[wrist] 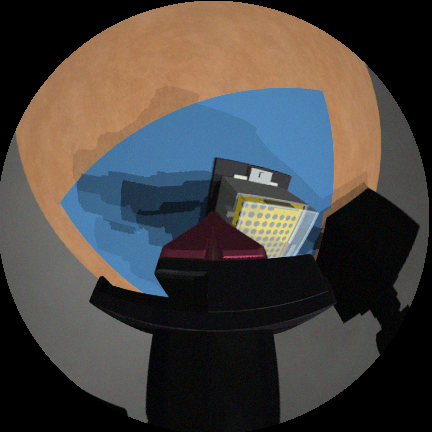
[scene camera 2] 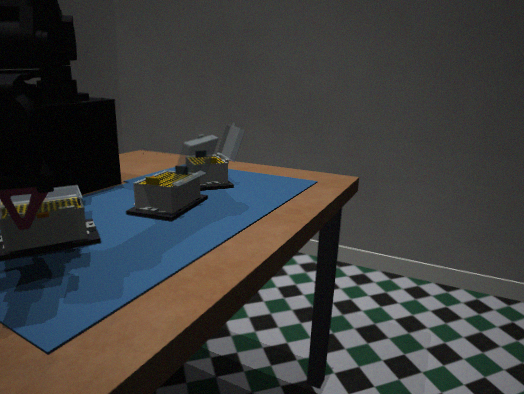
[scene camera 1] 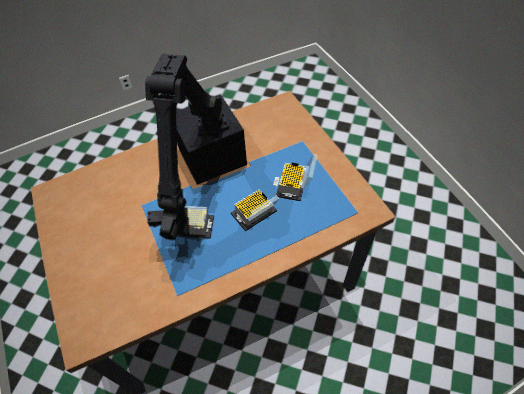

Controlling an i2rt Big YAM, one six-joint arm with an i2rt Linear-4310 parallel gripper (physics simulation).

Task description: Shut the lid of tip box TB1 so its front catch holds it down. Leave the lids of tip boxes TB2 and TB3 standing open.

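Pixels of known places: gripper, fingertip midpoint: [wrist: 212,216] [scene camera 2: 24,228] [scene camera 1: 181,231]; arm's base at its link origin: [wrist: 377,293] [scene camera 2: 59,100] [scene camera 1: 212,125].
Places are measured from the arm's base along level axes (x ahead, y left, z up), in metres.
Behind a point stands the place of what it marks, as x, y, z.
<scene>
Tip box TB1 [scene camera 1: 197,222] @[0.349, -0.156, -0.137] [scene camera 2: 47,225] @[0.349, -0.190, -0.174] [wrist: 265,220] @[0.311, -0.229, -0.137], its label only partly readable, sits at the mat's left. Its clear lid [scene camera 2: 67,191] @[0.319, -0.139, -0.137] [wrist: 302,232] @[0.266, -0.201, -0.137] lies low over the yellow tips and looks slightly tilted; whether the front catch holds cannot be told. My gripper [scene camera 1: 171,230] [scene camera 2: 23,224] @[0.348, -0.223, -0.170] [wrist: 212,216] @[0.348, -0.223, -0.170] is shut and empty, its dark red fingertips beside the box's front side; contact cannot be told. The middle tip box [scene camera 1: 252,206] [scene camera 2: 167,195] @[0.372, 0.026, -0.171] and far tip box [scene camera 1: 292,177] [scene camera 2: 212,175] @[0.284, 0.234, -0.183] have uncovered yellow tips and open lids. Which is TB2 or TB3 is unreadable.
The boxes stand on a blue mat [scene camera 1: 235,265] @[0.527, -0.061, -0.214] [scene camera 2: 200,235] @[0.485, 0.003, -0.214] [wrist: 295,115] @[0.212, -0.315, -0.214] on a wooden table [scene camera 1: 100,280] @[0.438, -0.568, -0.217] [scene camera 2: 170,285] @[0.570, -0.131, -0.217] [wrist: 225,45] @[0.287, -0.418, -0.217]. The arm's black base block [scene camera 1: 215,150] @[0.087, -0.016, -0.056] [scene camera 2: 85,145] @[0.081, 0.016, -0.103] stands behind the mat. The far box's lid [scene camera 1: 312,167] @[0.283, 0.327, -0.070] [scene camera 2: 231,142] @[0.262, 0.330, -0.113] rises above the boxes.
</scene>
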